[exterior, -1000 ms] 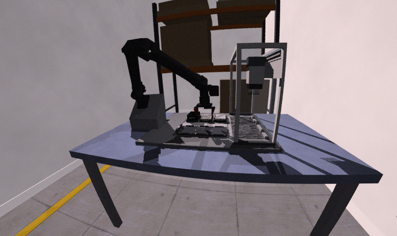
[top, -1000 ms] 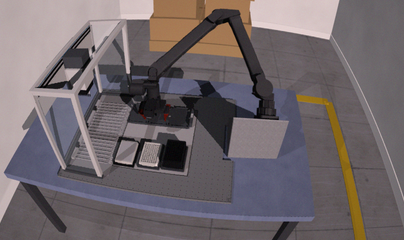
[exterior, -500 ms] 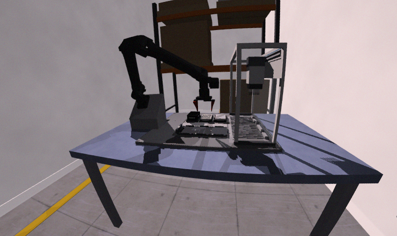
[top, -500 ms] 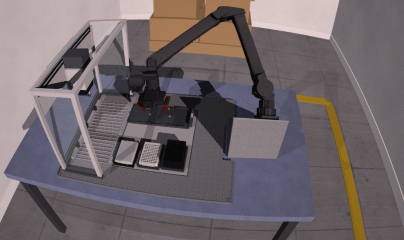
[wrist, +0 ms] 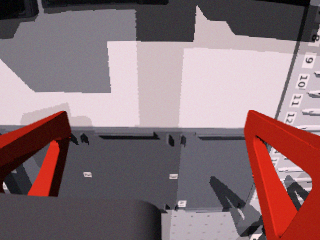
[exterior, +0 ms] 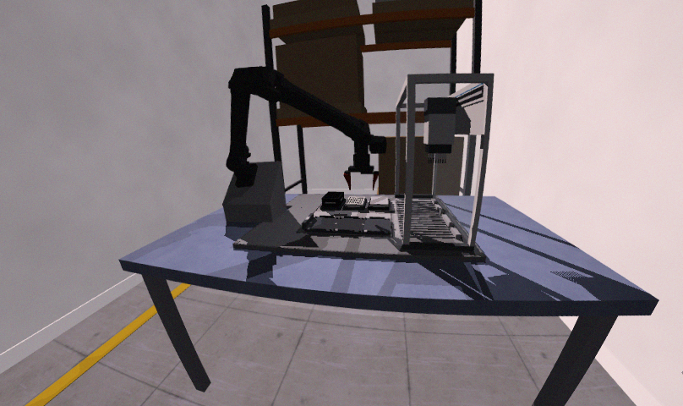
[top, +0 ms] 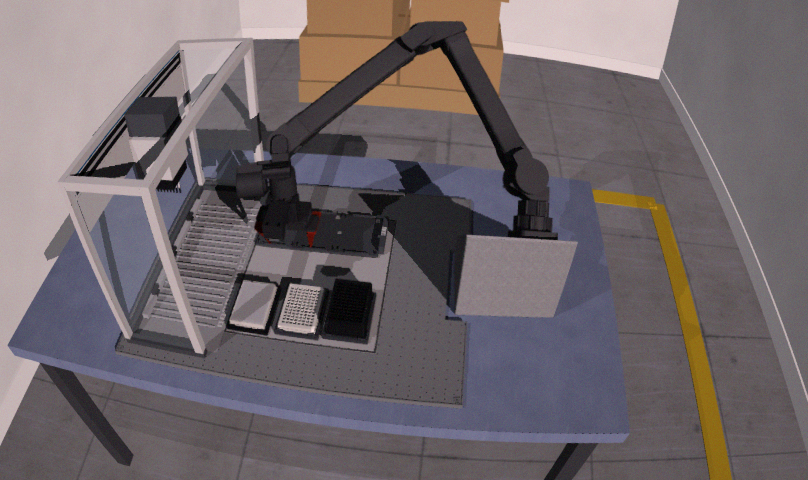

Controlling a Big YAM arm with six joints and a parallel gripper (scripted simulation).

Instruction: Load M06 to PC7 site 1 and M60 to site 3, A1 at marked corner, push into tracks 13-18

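My gripper is now 90 mm short of the black nest S3, 110 mm to the right of it and 110 mm above it. Also, from my hand: dark plate carrier PC7: 50 mm behind, 140 mm to the right, 100 mm below; white 96-well plate M06: 30 mm behind, 120 mm to the left, 90 mm below; plate nest S2: 30 mm behind, 120 mm to the left, 110 mm below.
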